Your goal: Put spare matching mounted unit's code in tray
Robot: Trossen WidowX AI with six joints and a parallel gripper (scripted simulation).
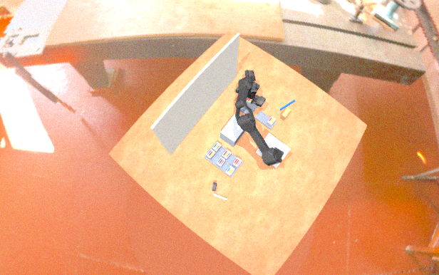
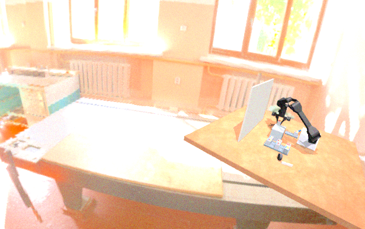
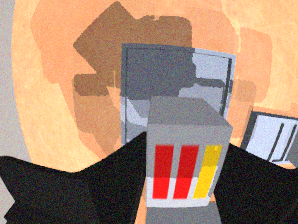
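The pale blue tray lies 50 mm below my gripper tip. The rest, counted from my gripper tip: grey mounted unit: 30 mm behind, 220 mm to the left; grey spare: 20 mm above; wooden block: 240 mm behind, 70 mm to the right, 30 mm below.
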